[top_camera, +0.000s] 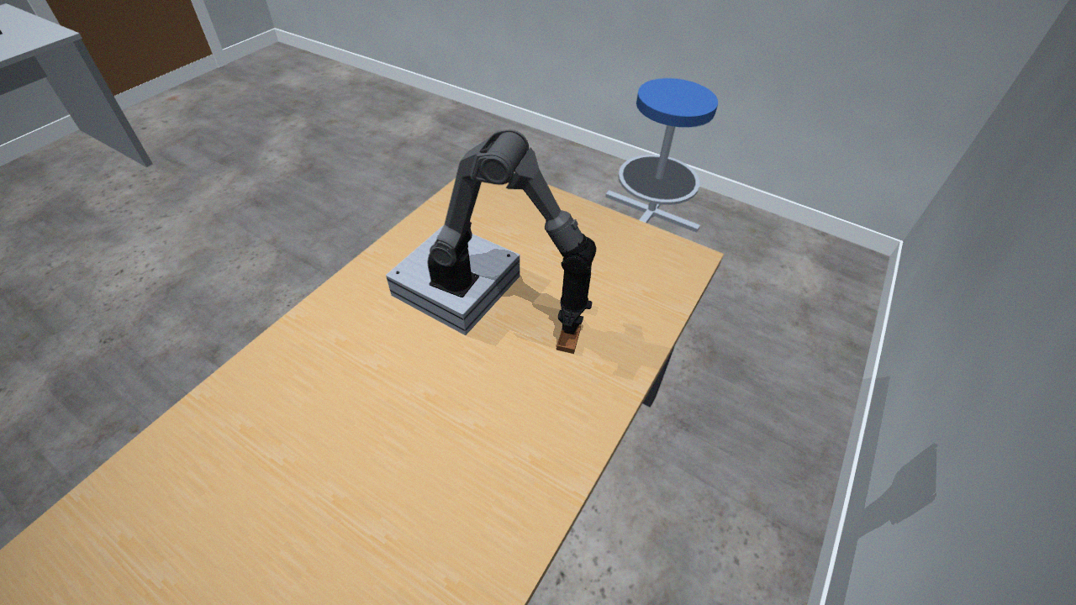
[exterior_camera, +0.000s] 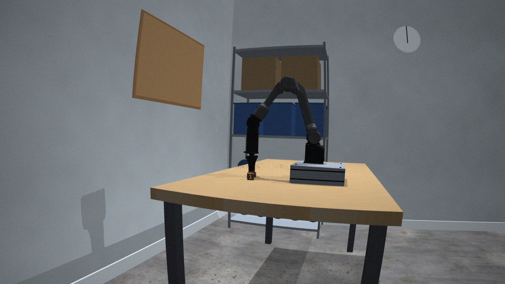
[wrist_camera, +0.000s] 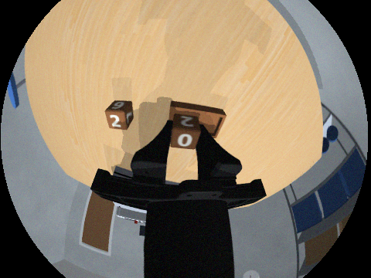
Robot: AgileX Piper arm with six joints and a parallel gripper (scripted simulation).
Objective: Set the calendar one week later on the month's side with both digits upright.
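My hand is 20 mm to the left of the brown tray and 30 mm above it. Round my hand: brown digit cube (right at my hand).
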